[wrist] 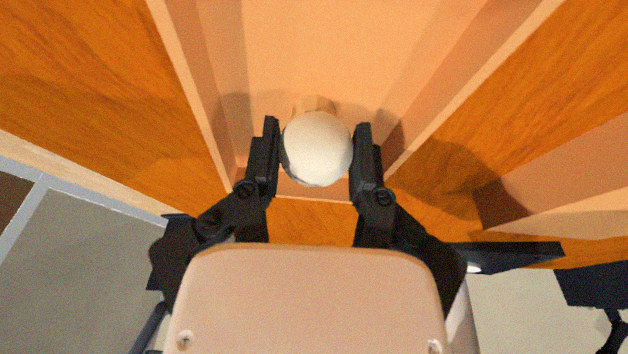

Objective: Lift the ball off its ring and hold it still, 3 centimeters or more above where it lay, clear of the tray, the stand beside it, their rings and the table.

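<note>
The cream-white ball (317, 155) is at the centre of the wrist view, between the two black fingers. My gripper (316, 133) is shut on the ball, with one finger pad against each side of it. Part of the pale ring (325, 104) shows just behind the ball; the rest is hidden by it. How far the ball is above the ring, if at all, cannot be told from this view. The fingers reach down into the long orange-tan tray (320, 40), between its two side walls, near its short end wall.
The stand (575, 160), a tan block, is to the right of the tray, with the gripper's shadow beside it. The orange wooden table (100, 85) runs on both sides of the tray. A dark flat plate (520, 252) shows at the lower right, by the table's edge.
</note>
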